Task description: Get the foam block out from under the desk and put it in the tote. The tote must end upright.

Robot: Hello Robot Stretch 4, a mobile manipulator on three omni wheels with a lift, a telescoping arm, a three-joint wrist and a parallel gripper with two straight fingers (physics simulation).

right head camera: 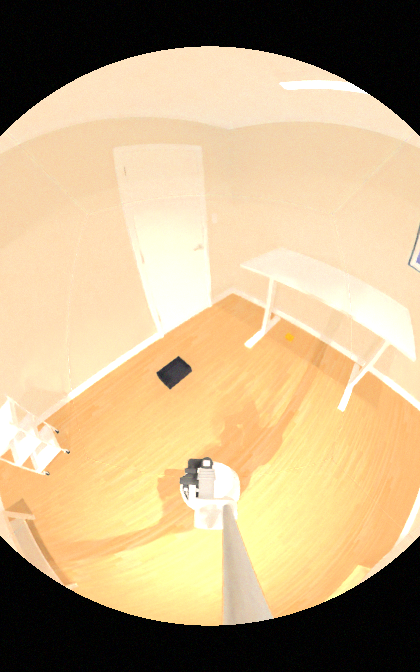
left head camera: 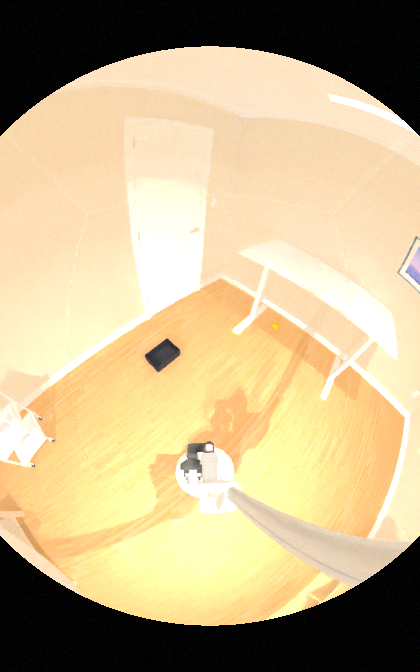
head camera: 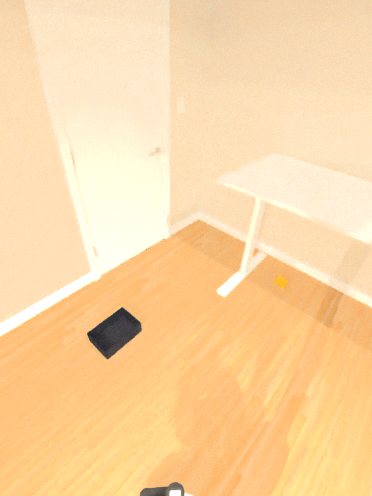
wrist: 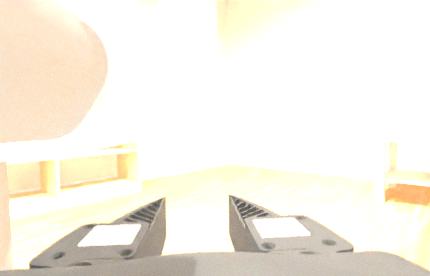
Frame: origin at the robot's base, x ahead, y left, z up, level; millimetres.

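Where they show: gripper, fingertip midpoint: (right head camera: 191, 500) (wrist: 197, 215).
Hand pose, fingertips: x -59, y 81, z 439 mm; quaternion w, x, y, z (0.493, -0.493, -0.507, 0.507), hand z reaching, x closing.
Each offset is from my fingertips to the top centre of the thing. Level surfaces: height alone.
A small yellow-orange foam block {dx +1593, dy -1007, dz -422 mm} (head camera: 281, 281) (left head camera: 275, 326) (right head camera: 289, 337) lies on the floor under the white desk {dz +483 mm} (head camera: 300, 192) (left head camera: 320, 285) (right head camera: 335, 290), near its left leg. A black open tote {dx +1125, dy +311, dz -367 mm} (head camera: 115, 332) (left head camera: 163, 355) (right head camera: 174, 372) stands upright on the floor, left of the desk. My gripper (wrist: 197, 215) is open in the wrist view, with no object between its two fingers. It is folded in over my base, far from the block and the tote.
The desk's left foot (head camera: 232, 283) stands between tote and block. A white cart (left head camera: 22, 440) (right head camera: 30, 445) is at the left wall. A low shelf {dz -388 mm} (wrist: 75, 187) shows in the wrist view. A door (head camera: 120, 165) is behind the tote.
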